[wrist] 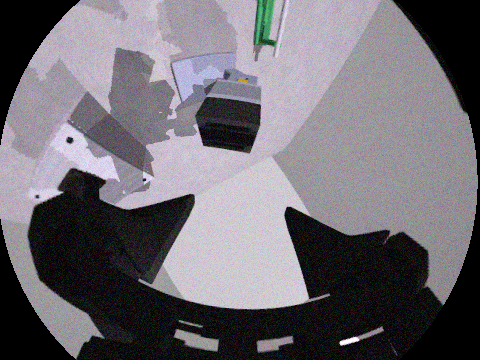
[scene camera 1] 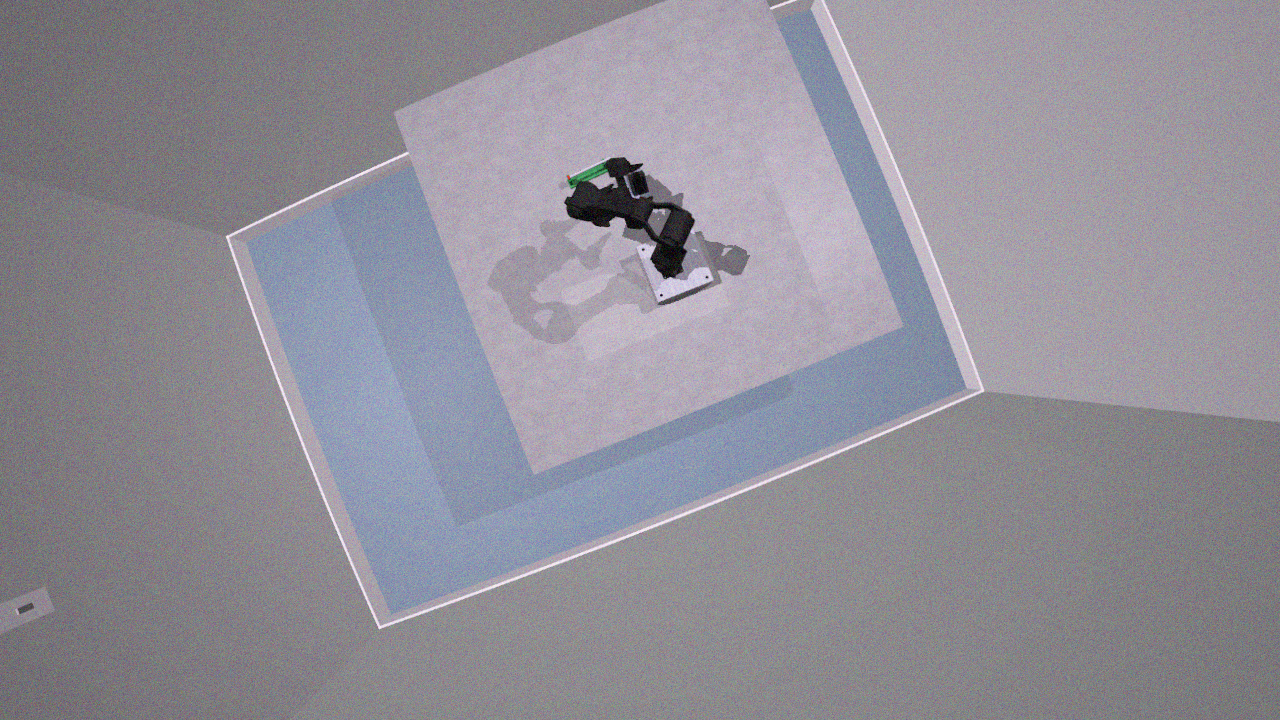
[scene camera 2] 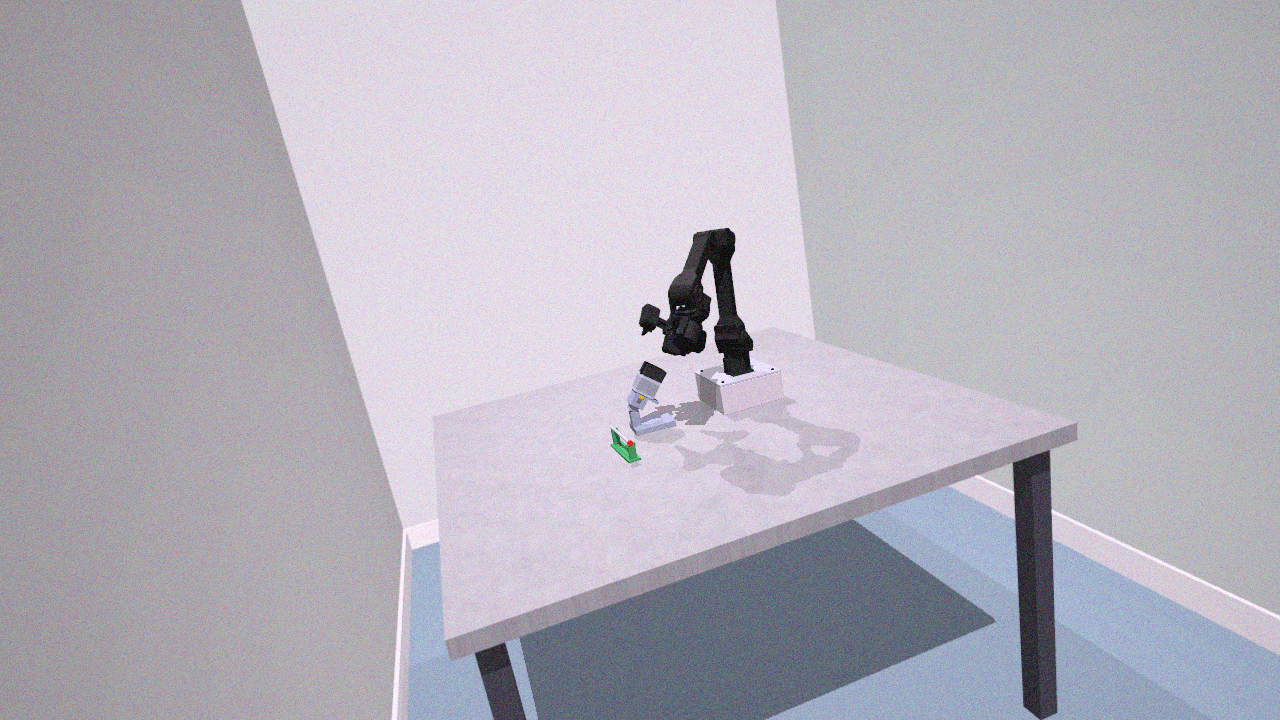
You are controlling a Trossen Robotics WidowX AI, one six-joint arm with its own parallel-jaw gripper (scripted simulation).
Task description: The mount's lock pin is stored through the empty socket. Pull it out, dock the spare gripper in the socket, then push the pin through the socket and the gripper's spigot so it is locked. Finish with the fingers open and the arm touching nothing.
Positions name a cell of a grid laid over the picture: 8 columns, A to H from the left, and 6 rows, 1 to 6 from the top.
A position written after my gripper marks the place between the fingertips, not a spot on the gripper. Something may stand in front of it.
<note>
My gripper (scene camera 2: E3) is open and holds nothing. Further things: a spare gripper (scene camera 2: E4) and a grey mount (scene camera 2: E4).
The spare gripper is seen too in the wrist view (wrist: D2). My gripper is seen too in the wrist view (wrist: E4) and in scene camera 1 (scene camera 1: E2). The grey mount is seen too in the wrist view (wrist: D2).
</note>
